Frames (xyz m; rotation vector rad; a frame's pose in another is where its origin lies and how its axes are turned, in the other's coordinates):
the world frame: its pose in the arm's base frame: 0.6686 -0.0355 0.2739 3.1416 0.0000 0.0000
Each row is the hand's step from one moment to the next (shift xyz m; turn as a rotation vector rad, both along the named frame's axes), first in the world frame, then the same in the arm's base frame.
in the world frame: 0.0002 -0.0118 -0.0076 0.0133 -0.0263 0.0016
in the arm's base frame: 0.0002 0.0118 0.0076 0.0133 0.0263 -0.0016
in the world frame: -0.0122 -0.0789 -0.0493 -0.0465 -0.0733 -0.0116
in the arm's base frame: -0.0122 0.0789 0.0493 -0.0465 0.0733 0.0116
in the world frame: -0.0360 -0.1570 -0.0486 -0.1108 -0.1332 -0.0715
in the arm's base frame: -0.0360 0.1570 0.0486 -0.1108 0.1332 0.0715
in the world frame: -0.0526 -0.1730 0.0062 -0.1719 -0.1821 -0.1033
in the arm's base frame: -0.0526 0.1730 -0.0062 -0.1719 0.1821 0.1033
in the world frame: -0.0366 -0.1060 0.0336 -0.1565 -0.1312 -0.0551
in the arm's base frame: -0.0366 0.1060 -0.0336 -0.1565 0.1312 0.0551
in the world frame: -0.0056 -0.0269 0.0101 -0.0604 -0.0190 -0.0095
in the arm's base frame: -0.0056 0.0269 -0.0101 -0.0604 0.0190 0.0095
